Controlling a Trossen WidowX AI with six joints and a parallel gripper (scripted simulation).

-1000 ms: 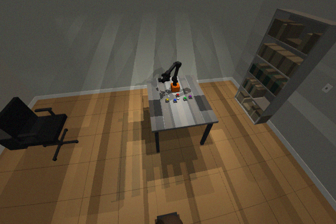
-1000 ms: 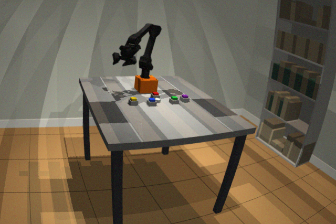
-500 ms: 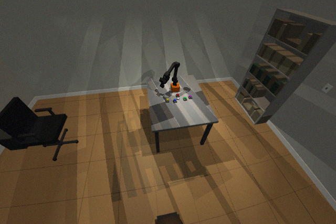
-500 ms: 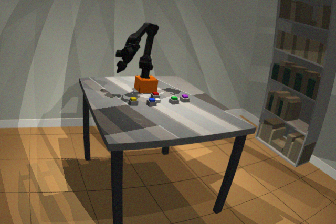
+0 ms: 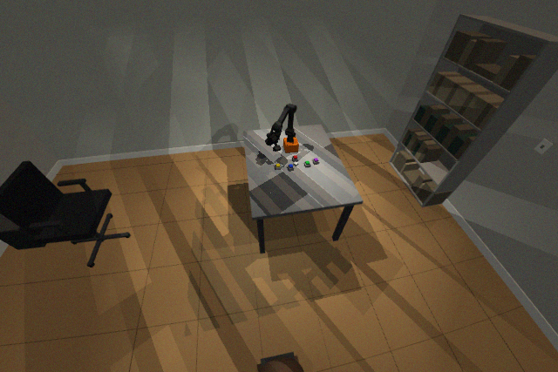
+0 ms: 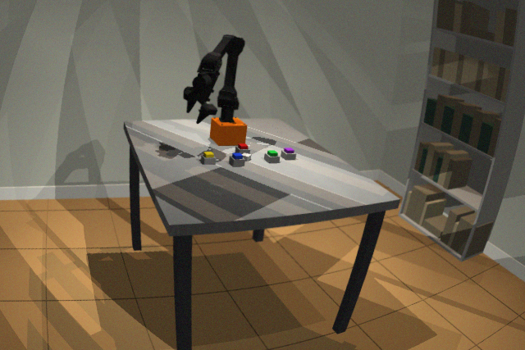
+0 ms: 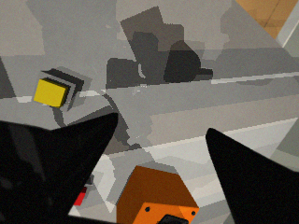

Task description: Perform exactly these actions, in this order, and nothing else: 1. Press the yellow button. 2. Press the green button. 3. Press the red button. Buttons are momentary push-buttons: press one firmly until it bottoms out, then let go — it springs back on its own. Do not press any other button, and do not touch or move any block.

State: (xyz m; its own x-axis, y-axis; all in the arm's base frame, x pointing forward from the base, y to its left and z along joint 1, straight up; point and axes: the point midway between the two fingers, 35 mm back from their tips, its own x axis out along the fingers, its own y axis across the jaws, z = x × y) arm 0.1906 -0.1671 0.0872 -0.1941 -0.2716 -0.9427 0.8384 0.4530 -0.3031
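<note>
The yellow button lies 110 mm below my gripper tip, 110 mm ahead of it and 70 mm to the left of it. Also, from my gripper tip: blue button 180 mm to the left, 110 mm below, 110 mm ahead; then white block 230 mm to the left, 140 mm below, 60 mm ahead; then red button 230 mm to the left, 110 mm below, 10 mm behind.
</note>
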